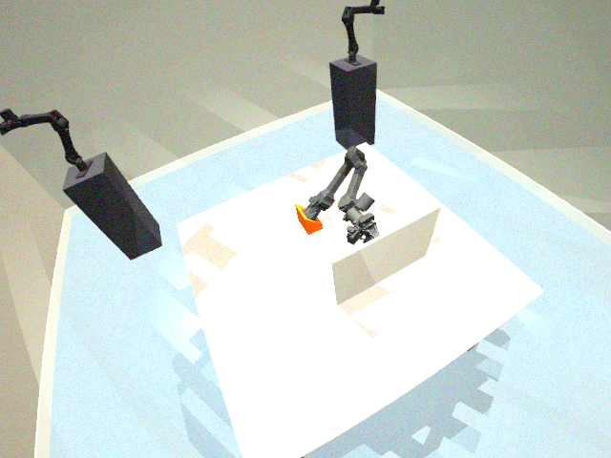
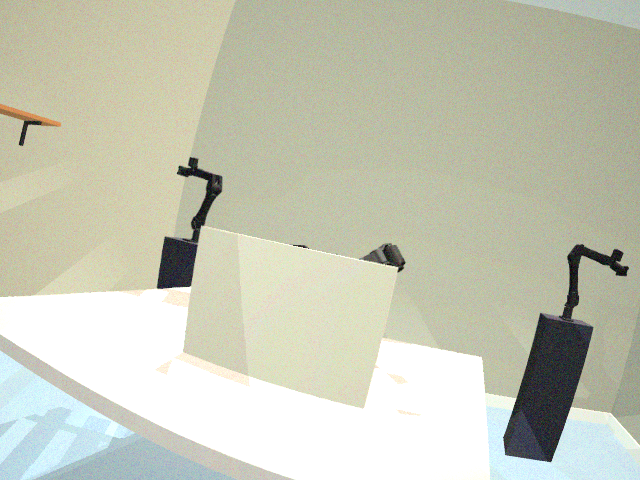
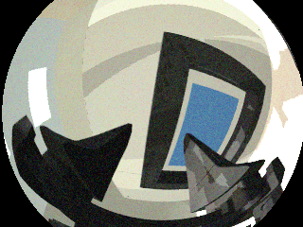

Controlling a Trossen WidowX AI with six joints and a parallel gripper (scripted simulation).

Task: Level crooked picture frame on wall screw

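My gripper tip is 10 mm to the right of the picture frame and 50 mm above it. From my gripper tip the other things lie so: wall panel 10 mm ahead, 20 mm to the left, 70 mm below.
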